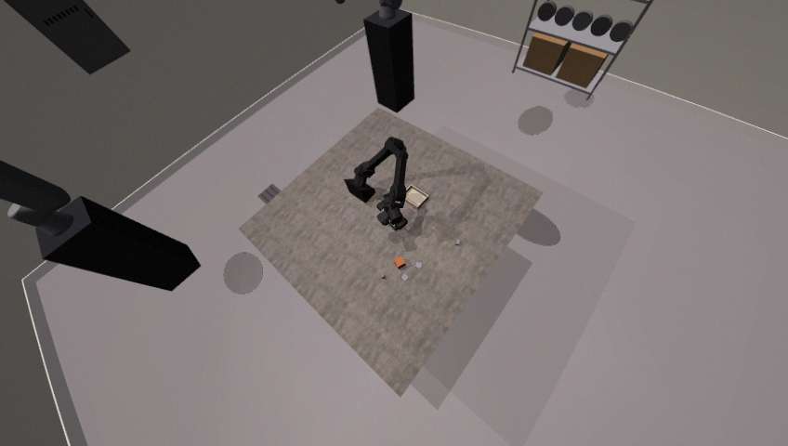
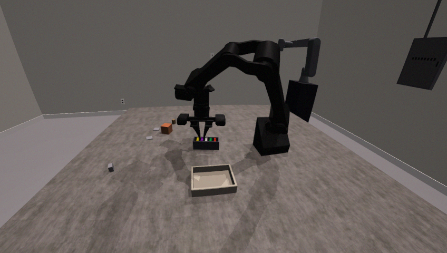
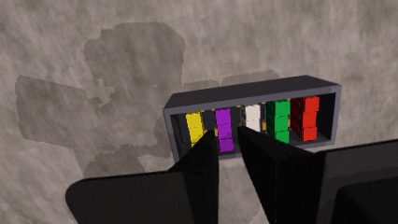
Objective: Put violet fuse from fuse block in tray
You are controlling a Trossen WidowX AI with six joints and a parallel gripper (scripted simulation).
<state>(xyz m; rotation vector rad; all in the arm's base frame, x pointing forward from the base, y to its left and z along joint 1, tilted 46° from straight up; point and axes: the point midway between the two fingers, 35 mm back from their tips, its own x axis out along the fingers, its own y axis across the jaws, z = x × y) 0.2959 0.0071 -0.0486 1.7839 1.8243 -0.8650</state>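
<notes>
The violet fuse is 20 mm below my gripper tip. Also, from my gripper tip: white fuse (20 mm below, 20 mm behind); green fuse (40 mm behind, 20 mm below); yellow fuse (20 mm below, 20 mm ahead).
</notes>
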